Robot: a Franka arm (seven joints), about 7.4 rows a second.
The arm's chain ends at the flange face. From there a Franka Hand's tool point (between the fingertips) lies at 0.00 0.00 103.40 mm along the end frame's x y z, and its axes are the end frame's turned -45 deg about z.
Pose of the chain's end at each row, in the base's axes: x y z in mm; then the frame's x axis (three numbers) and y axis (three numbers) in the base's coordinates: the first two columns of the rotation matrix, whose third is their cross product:
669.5 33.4 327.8 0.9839 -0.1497 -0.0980 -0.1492 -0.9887 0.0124
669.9 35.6 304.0 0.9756 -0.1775 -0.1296 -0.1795 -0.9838 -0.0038
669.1 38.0 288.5 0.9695 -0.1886 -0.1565 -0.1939 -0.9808 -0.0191
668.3 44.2 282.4 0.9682 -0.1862 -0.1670 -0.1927 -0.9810 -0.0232
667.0 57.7 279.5 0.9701 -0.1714 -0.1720 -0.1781 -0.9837 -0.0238
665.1 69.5 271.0 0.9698 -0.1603 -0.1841 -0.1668 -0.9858 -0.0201
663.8 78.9 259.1 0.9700 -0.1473 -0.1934 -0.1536 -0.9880 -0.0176
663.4 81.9 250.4 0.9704 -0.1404 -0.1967 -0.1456 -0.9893 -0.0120
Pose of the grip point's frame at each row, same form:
659.3 33.7 224.9 0.8012 0.5933 -0.0781 0.5902 -0.8050 -0.0605
656.8 38.4 201.5 0.8168 0.5701 -0.0890 0.5629 -0.8212 -0.0943
653.6 43.1 186.4 0.8226 0.5602 -0.0972 0.5484 -0.8269 -0.1242
651.8 49.9 180.5 0.8209 0.5620 -0.1017 0.5484 -0.8253 -0.1345
649.9 63.3 177.7 0.8119 0.5744 -0.1048 0.5600 -0.8168 -0.1385
646.7 74.7 169.4 0.8037 0.5837 -0.1160 0.5678 -0.8104 -0.1444
644.3 83.7 157.7 0.7945 0.5945 -0.1243 0.5773 -0.8028 -0.1492
643.5 86.1 149.0 0.7891 0.6003 -0.1306 0.5832 -0.7988 -0.1476

